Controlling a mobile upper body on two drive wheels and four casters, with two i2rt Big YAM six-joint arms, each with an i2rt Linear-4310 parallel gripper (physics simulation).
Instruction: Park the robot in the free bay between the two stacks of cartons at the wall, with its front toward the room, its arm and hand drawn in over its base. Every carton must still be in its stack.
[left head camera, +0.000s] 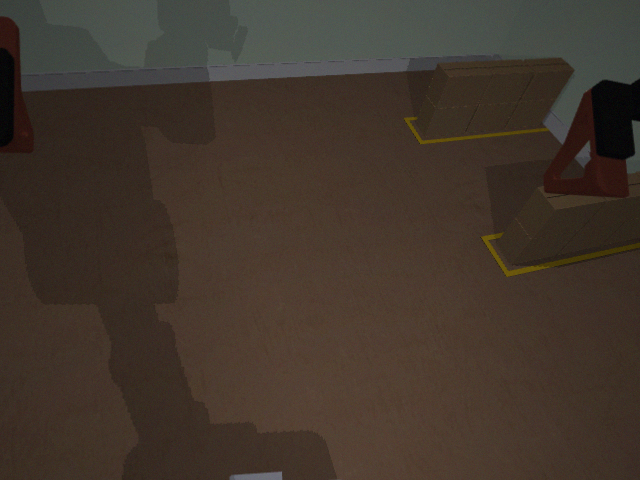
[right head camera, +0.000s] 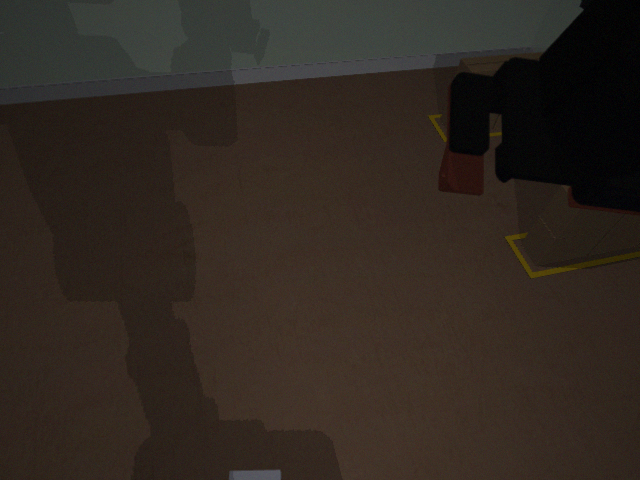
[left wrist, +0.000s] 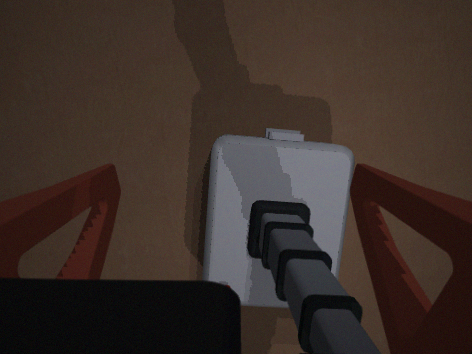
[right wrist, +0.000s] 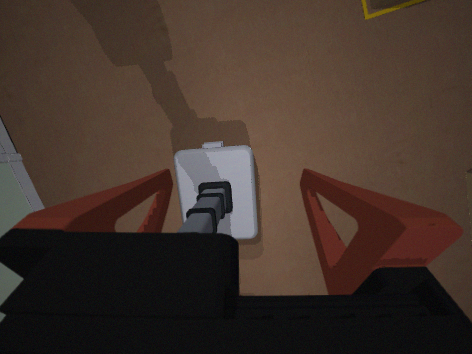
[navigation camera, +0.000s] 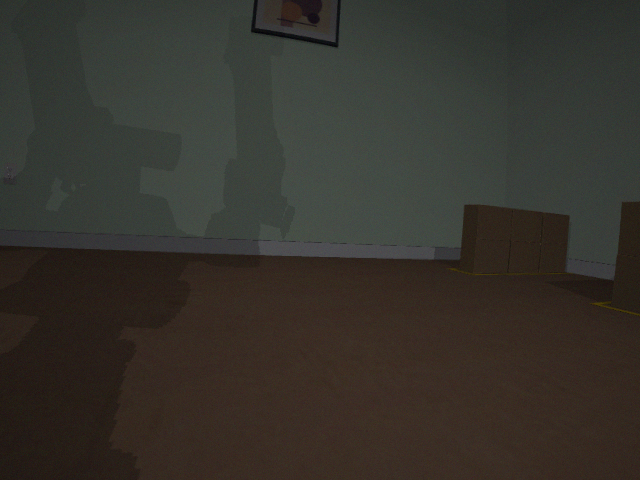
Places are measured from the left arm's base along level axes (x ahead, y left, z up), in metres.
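Pixels of known places: left gripper, between the fingertips: (left wrist: 235, 177); right gripper, between the fingertips: (left head camera: 602, 192) (right head camera: 506, 190) (right wrist: 236, 176).
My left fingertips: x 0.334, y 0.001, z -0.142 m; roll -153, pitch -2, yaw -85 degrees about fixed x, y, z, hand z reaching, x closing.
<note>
Behind a point stands the place of what it marks.
Two stacks of brown cartons stand at the right-hand wall. The far stack (left head camera: 480, 103) (navigation camera: 493, 240) stands near the corner; the near stack (left head camera: 573, 227) {x 1.184, y -1.512, z -1.197 m} (right head camera: 578, 235) {x 1.162, y -1.419, z -1.225 m} (navigation camera: 628, 242) {x 1.225, y -1.304, z -1.186 m} is cut off by the picture edge. Both look upright, with a floor gap between them. My right arm hides much of the far stack in the right head view. My left gripper (left wrist: 235, 177) {x 0.334, y 0.001, z -0.143 m} and right gripper (right wrist: 236, 172) {x 0.321, y -0.445, z -0.147 m} are open and empty, high above floor level. My white base (left wrist: 320, 185) {x 0.174, y -0.361, z -1.150 m} (right wrist: 242, 200) {x -0.031, y -0.398, z -1.150 m} shows beneath them. The navigation view faces a wall, with the stacks at its right.
Yellow floor outlines (left head camera: 465, 138) (right head camera: 573, 267) {x 1.140, y -1.487, z -1.409 m} (right wrist: 395, 11) {x 1.130, y -1.477, z -1.410 m} run around the stacks. A pale baseboard (left head camera: 310, 68) {x 2.463, y -0.553, z -1.359 m} (navigation camera: 336, 249) {x 2.442, y -0.462, z -1.361 m} edges the wall ahead. A framed picture (navigation camera: 297, 35) {x 2.358, y -0.138, z -0.055 m} hangs on it. Robot shadows fall across floor and wall. A brownish edge shows at the right border of the right wrist view.
</note>
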